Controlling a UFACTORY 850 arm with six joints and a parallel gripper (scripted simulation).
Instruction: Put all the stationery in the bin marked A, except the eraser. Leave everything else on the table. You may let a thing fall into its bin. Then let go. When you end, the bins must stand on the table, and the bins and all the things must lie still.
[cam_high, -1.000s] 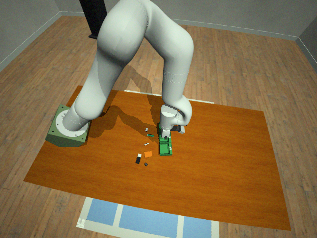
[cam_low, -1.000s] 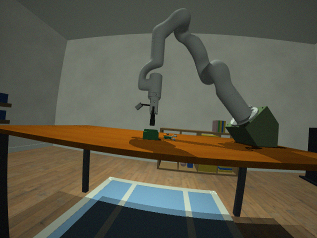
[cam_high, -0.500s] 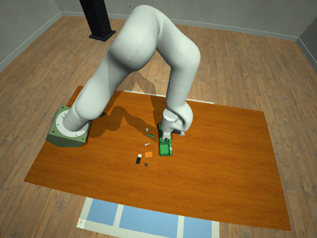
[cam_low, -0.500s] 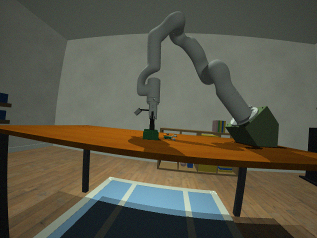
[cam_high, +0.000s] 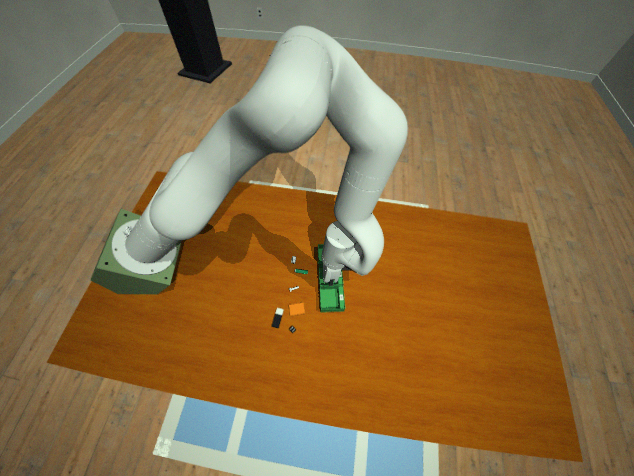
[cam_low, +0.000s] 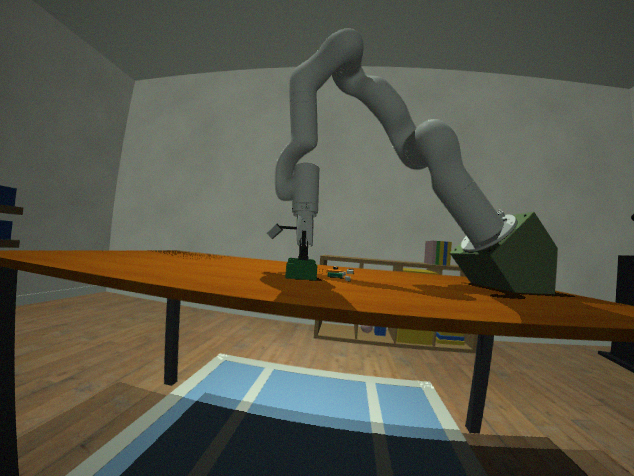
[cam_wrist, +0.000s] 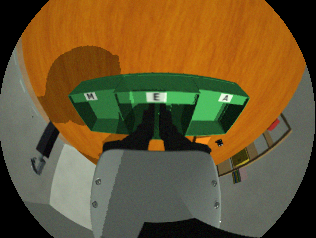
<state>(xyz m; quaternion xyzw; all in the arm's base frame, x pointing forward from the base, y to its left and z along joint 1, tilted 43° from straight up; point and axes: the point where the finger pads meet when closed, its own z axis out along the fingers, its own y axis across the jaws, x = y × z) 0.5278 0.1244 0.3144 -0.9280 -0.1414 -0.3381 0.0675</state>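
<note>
The green bin is 10 mm ahead of my hand and 10 mm below it. From my hand the other things lie so: white bolt (110 mm behind, 90 mm to the right, 30 mm below); green cylinder (100 mm behind, 20 mm to the right, 30 mm below); grey-white thing (150 mm behind, 10 mm to the left, 30 mm below).
</note>
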